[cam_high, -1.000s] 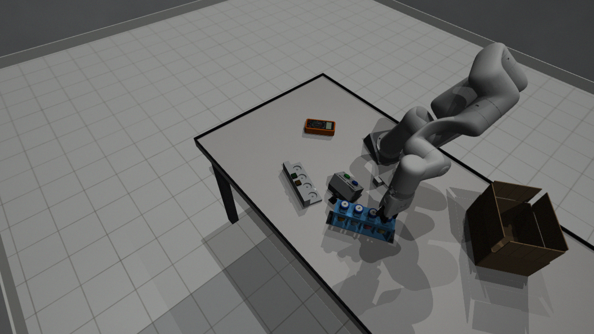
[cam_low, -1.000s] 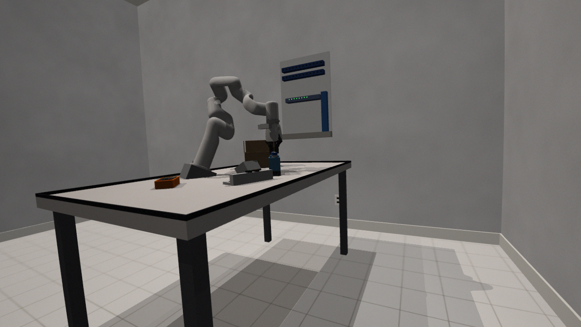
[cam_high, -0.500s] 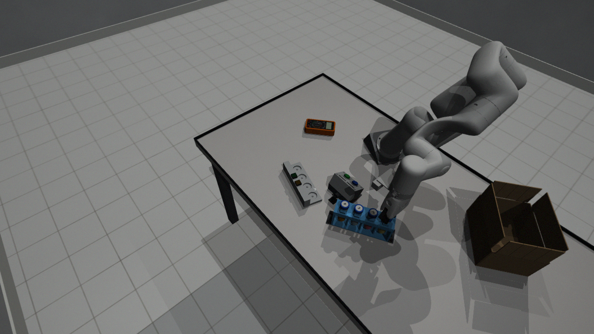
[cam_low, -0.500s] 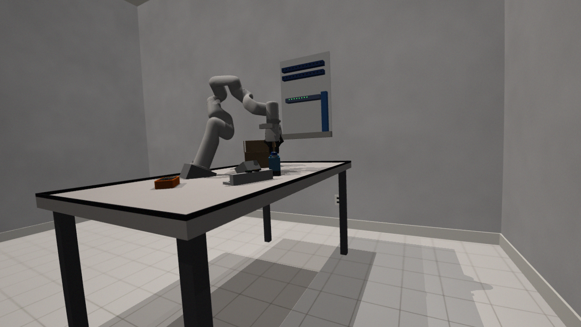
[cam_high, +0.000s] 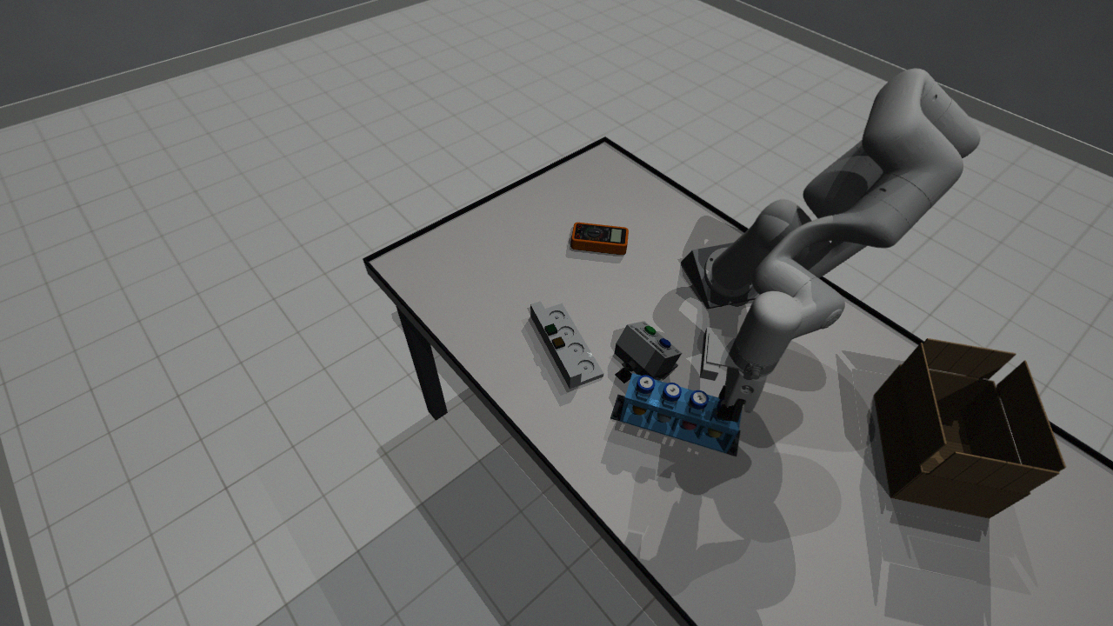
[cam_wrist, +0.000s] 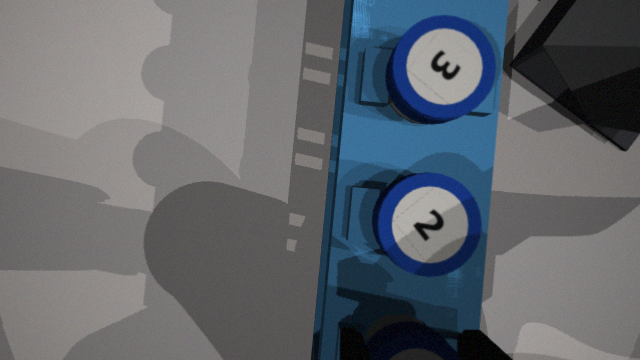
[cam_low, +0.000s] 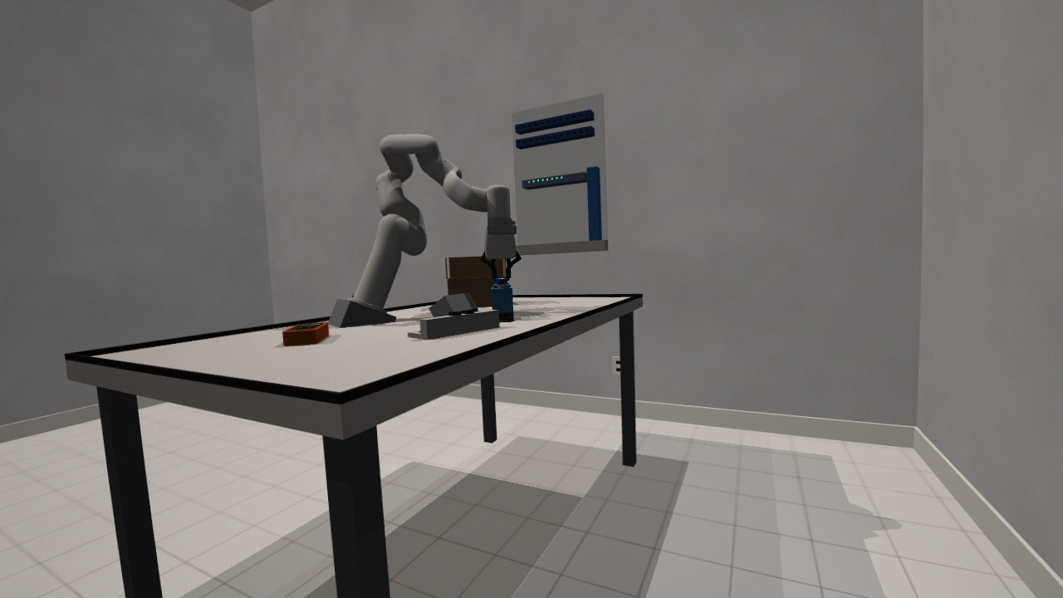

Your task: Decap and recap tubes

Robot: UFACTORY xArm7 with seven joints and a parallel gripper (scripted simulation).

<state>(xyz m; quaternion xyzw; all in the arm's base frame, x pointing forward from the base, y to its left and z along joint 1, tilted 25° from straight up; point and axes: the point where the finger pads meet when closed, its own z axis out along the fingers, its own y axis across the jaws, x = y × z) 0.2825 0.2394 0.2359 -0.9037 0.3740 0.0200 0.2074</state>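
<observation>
My gripper is now 1 cm above the cap 1. The rest, counted from my hand: cap 3: 7 cm ahead, 8 cm to the right, 2 cm below; then cap 2: 3 cm ahead, 4 cm to the right, 2 cm below; then cap 4: 10 cm ahead, 12 cm to the right, 2 cm below.
</observation>
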